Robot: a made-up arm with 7 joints. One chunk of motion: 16 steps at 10 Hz.
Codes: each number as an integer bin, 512 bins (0 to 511) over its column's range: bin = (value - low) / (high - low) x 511, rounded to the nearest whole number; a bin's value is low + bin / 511 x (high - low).
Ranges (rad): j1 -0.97..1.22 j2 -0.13..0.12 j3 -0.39..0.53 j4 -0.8..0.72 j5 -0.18..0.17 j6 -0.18..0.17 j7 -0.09..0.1
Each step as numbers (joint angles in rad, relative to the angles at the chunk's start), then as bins.
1 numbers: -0.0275 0.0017 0.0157 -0.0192 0.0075 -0.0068 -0.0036
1 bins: 220 269 225 262 274 253 232
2 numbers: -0.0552 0.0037 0.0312 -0.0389 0.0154 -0.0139 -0.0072
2 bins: 213 273 234 256 285 243 223
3 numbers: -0.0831 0.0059 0.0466 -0.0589 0.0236 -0.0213 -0.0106
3 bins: 207 278 243 249 297 232 214
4 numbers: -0.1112 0.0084 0.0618 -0.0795 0.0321 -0.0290 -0.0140
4 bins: 200 283 251 242 310 220 204
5 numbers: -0.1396 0.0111 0.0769 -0.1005 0.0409 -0.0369 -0.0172
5 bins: 194 288 259 235 323 209 196
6 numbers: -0.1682 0.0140 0.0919 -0.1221 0.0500 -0.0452 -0.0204
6 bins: 187 294 268 228 336 197 187
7 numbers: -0.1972 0.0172 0.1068 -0.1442 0.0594 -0.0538 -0.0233
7 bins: 180 301 276 220 350 184 179
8 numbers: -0.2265 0.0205 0.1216 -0.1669 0.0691 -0.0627 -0.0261
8 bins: 173 308 284 213 364 171 172
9 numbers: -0.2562 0.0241 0.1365 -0.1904 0.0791 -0.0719 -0.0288
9 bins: 167 315 292 205 378 158 165
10 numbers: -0.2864 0.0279 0.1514 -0.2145 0.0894 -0.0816 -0.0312
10 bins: 160 323 301 197 393 144 158
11 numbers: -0.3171 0.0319 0.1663 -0.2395 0.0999 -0.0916 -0.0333
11 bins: 152 331 309 188 409 129 152
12 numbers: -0.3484 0.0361 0.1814 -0.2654 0.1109 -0.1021 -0.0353
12 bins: 145 340 317 180 425 114 147
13 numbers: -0.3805 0.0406 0.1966 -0.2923 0.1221 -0.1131 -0.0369
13 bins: 138 349 326 171 441 98 143
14 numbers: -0.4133 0.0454 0.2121 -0.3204 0.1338 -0.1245 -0.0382
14 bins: 130 359 334 161 458 81 139
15 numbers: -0.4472 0.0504 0.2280 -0.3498 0.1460 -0.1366 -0.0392
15 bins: 122 369 343 151 476 63 137
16 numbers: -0.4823 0.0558 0.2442 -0.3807 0.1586 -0.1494 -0.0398
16 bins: 114 380 352 141 494 45 135
